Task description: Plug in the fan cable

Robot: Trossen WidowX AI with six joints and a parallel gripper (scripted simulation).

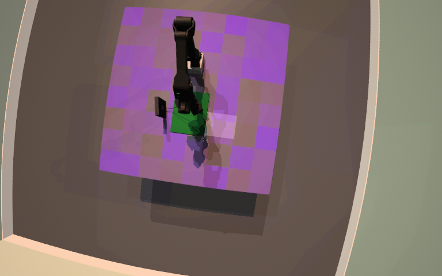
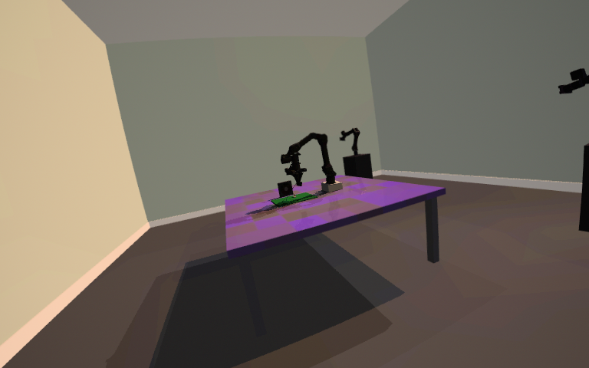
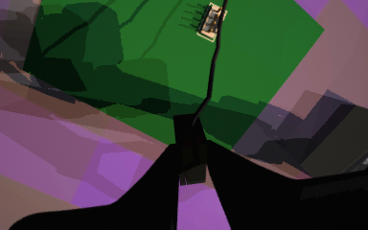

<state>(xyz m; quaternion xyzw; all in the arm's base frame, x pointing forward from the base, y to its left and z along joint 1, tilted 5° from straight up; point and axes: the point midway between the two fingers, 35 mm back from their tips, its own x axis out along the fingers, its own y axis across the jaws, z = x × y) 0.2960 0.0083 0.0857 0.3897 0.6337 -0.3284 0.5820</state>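
Now: the dark fan plug 1 cm to the left of my gripper tip and 1 cm below it. The rest, counted from my gripper tip: fan (2 cm ahead, 23 cm to the right, 6 cm below); green board (4 cm ahead, 5 cm to the right, 14 cm below); fan header (1 cm ahead, 10 cm to the right, 12 cm below).
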